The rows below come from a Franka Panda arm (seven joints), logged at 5 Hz.
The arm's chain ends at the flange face. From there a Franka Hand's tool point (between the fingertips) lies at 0.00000 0.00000 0.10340 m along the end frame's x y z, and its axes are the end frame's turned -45 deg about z.
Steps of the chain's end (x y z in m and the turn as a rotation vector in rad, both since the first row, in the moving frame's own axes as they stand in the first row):
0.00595, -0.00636, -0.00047, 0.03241, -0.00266, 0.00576
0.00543, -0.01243, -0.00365, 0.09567, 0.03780, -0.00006
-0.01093, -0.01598, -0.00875, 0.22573, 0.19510, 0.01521
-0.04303, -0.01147, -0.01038, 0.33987, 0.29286, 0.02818
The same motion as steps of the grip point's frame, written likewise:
0.01089, -0.00285, -0.00052, 0.02480, 0.02104, 0.00576
0.02237, -0.00917, -0.00420, 0.04092, 0.09438, -0.00006
0.03390, -0.02100, -0.01332, 0.02166, 0.29757, 0.01521
0.02245, -0.04122, -0.02061, 0.03324, 0.44741, 0.02818

